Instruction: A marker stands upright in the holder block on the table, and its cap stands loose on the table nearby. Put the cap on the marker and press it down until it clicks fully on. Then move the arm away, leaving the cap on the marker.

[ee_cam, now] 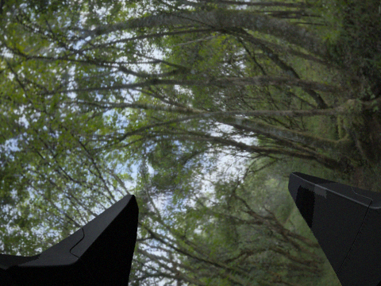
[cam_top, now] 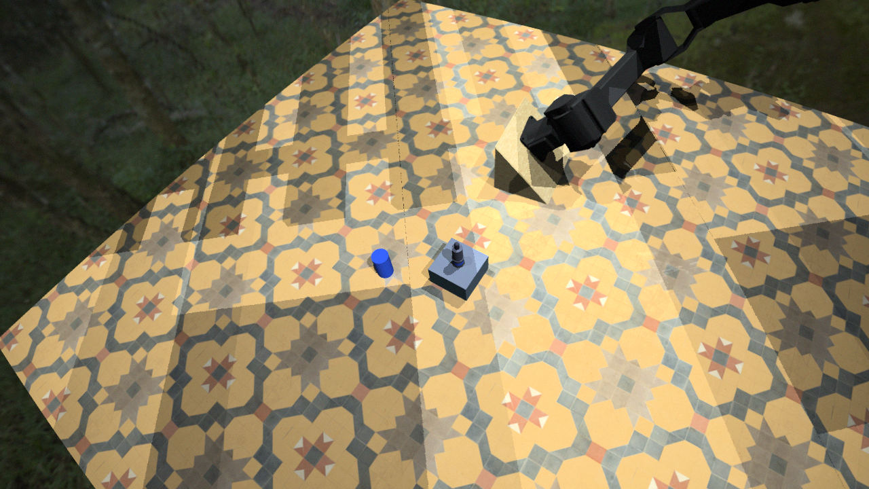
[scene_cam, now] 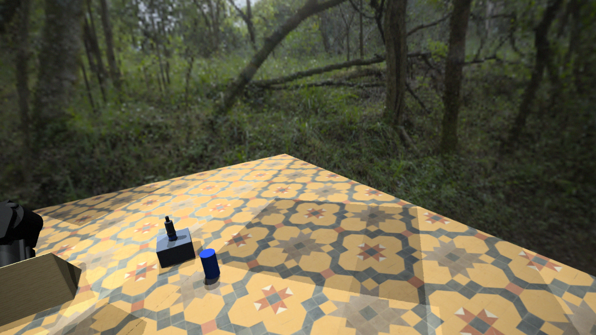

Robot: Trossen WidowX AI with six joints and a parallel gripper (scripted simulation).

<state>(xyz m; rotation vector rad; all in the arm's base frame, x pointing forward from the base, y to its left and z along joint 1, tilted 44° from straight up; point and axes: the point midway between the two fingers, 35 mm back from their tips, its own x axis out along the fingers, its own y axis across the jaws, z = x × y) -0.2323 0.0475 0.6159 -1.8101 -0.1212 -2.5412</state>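
Right now my gripper tip is 640 mm to the left of the blue marker cap, 540 mm short of it and 480 mm above it. From my gripper tip the other things lie so: grey-blue holder block 530 mm to the right, 500 mm ahead, 490 mm below.
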